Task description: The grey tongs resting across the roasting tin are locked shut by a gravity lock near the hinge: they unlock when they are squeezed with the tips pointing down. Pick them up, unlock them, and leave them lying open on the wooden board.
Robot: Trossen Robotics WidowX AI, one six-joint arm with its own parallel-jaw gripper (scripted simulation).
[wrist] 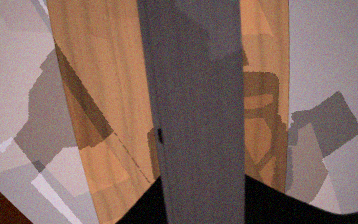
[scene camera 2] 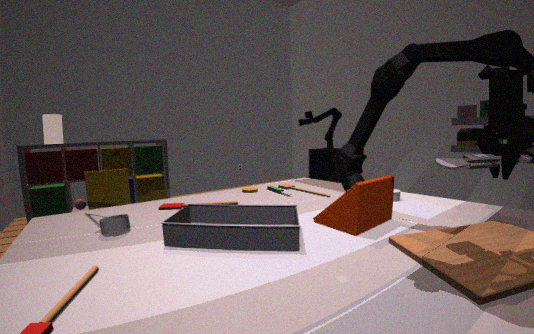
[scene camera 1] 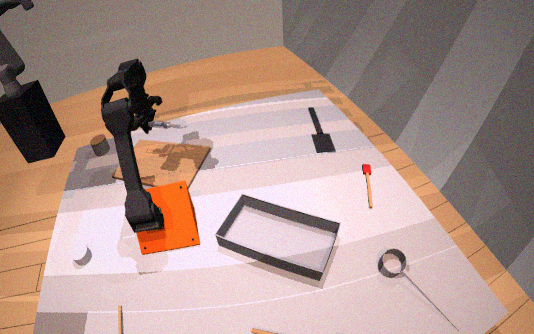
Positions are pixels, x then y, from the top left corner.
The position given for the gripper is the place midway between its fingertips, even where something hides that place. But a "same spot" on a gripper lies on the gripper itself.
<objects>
gripper: wrist; scene camera 2; scene camera 1 148,132
same spot on roasting tin: [scene camera 2: 204,226] = [scene camera 1: 306,214]
same spot on gripper: [wrist: 257,195] = [scene camera 2: 516,161]
</objects>
